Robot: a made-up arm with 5 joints. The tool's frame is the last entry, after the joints.
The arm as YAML. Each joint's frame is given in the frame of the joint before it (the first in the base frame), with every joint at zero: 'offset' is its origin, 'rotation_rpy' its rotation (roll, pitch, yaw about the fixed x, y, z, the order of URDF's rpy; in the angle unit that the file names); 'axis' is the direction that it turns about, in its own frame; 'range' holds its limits. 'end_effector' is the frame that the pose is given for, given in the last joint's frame.
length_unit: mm
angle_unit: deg
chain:
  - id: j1
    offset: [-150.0, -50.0, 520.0]
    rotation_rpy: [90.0, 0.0, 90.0]
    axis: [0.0, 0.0, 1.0]
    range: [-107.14, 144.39]
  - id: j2
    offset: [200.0, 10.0, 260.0]
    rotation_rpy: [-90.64, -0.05, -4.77]
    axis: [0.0, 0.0, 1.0]
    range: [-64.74, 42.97]
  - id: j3
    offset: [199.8, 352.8, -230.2]
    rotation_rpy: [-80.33, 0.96, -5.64]
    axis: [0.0, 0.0, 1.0]
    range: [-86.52, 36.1]
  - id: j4
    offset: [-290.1, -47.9, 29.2]
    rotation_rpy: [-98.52, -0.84, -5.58]
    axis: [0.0, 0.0, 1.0]
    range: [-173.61, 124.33]
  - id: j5
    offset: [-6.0, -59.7, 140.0]
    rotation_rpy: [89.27, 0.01, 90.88]
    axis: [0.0, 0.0, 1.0]
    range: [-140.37, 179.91]
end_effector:
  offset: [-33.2, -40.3, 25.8]
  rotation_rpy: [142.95, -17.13, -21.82]
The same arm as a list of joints. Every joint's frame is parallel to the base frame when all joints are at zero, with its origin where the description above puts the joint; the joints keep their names.
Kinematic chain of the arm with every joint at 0, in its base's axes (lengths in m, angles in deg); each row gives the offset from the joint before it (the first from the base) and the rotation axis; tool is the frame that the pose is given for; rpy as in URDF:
j1: xyz -0.15 -0.05 0.52 axis +x
j2: xyz 0.26 0.2 0.01 axis -0.0112 0.083198 0.99647
j3: xyz -0.35 0.1799 -0.25 axis -0.982473 0.113197 0.148096
j4: xyz -0.0499 -0.28 0.08 axis 0.0001 0 -1
j5: xyz -0.06 0 -0.14 axis 0.114998 0.993283 -0.0128
tool: xyz -0.03 0.03 0.04 rpy 45.48 -20.59 12.02
Joint limits (deg, base to tool): -107.14..144.39 -64.74..42.97 -86.52..36.1 -173.61..124.33 -140.37..179.91

